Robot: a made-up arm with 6 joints. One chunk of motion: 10 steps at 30 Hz.
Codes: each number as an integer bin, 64 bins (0 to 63) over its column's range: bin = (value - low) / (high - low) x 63, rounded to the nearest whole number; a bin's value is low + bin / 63 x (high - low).
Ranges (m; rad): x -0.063..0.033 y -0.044..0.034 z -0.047..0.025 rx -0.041..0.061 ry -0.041..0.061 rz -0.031..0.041
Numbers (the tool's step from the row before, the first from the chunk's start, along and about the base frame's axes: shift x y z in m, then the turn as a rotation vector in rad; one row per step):
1: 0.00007 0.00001 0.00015 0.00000 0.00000 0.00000
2: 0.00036 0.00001 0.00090 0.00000 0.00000 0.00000
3: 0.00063 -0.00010 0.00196 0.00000 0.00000 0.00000
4: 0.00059 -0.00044 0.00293 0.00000 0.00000 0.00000
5: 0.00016 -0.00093 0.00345 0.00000 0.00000 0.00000
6: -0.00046 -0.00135 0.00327 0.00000 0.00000 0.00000
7: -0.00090 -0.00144 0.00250 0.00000 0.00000 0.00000
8: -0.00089 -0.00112 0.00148 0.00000 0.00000 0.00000
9: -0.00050 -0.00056 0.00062 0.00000 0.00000 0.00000
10: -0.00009 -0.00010 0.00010 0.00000 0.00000 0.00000
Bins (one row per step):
1: 41 36 41 25 25 27
2: 42 36 42 25 25 27
3: 42 35 43 25 25 27
4: 42 35 44 25 25 27
5: 41 35 44 25 25 27
6: 41 34 44 25 25 27
7: 41 34 43 25 25 27
8: 41 35 42 25 25 27
9: 41 35 42 25 25 27
10: 41 35 41 25 25 27

